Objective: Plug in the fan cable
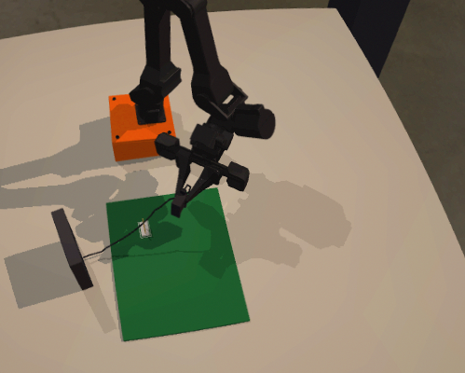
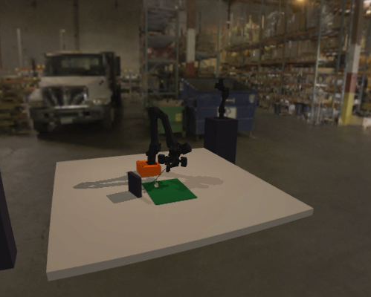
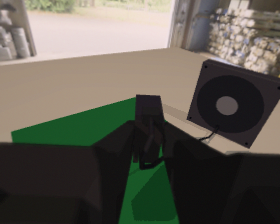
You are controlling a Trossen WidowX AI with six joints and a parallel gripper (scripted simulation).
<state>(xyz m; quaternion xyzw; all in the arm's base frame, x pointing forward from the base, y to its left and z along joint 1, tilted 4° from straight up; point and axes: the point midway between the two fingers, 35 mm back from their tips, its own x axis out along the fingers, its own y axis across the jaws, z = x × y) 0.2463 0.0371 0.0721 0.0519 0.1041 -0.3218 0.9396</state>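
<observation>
My gripper tip is now 14 cm above the green board, 6 cm short of it and 3 cm to the left of it. Also, from my gripper tip: black fan 21 cm to the right, 7 cm below, 3 cm ahead; then black plug 1 cm below, 1 cm ahead; then white four-pin fan header 12 cm below, 7 cm to the right, 2 cm behind.
</observation>
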